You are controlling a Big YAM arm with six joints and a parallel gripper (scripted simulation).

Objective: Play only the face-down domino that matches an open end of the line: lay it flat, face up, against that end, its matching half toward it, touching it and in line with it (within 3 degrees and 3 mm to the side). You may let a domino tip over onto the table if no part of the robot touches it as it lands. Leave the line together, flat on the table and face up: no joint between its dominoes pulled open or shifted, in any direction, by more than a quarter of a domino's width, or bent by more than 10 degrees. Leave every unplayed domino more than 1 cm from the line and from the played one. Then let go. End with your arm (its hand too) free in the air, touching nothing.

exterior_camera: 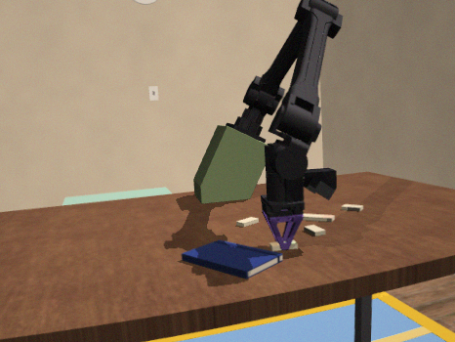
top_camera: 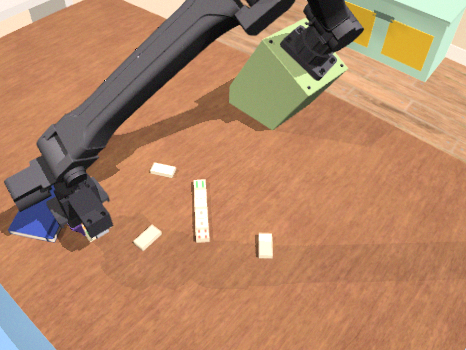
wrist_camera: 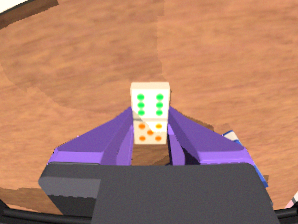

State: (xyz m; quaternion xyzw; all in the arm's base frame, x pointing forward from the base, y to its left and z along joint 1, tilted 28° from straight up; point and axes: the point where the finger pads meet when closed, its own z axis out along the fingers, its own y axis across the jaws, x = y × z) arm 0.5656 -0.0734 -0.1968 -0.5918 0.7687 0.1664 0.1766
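Right now my hand is 120 mm to the left of the book and 20 mm short of it.
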